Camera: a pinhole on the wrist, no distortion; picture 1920 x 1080 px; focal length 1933.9 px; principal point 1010.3 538.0 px. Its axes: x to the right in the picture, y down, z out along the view. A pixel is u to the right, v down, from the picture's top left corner.
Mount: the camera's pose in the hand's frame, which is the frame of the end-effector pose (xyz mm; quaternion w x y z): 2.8 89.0 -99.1 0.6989 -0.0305 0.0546 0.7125
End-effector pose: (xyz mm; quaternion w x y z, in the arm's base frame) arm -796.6 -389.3 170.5 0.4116 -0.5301 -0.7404 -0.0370
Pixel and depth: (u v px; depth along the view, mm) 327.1 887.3 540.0
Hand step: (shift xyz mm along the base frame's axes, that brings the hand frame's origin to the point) -287.0 156.3 -338.0
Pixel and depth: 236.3 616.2 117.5
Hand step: 32.4 38.2 -35.0
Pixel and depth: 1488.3 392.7 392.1
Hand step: 27.5 270.1 -243.5
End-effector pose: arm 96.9 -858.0 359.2 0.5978 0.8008 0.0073 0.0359
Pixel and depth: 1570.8 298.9 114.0
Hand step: 16.3 -46.8 128.3
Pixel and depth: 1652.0 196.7 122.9
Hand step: 24.2 -56.2 135.1
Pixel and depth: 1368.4 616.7 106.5
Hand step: -2.0 -38.7 115.1
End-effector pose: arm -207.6 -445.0 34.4 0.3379 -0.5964 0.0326 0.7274
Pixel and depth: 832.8 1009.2 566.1
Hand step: -448.3 81.7 201.6
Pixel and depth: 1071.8 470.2 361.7
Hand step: -296.2 17.5 -1.5
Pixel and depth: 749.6 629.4 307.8
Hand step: -223.9 29.9 31.2
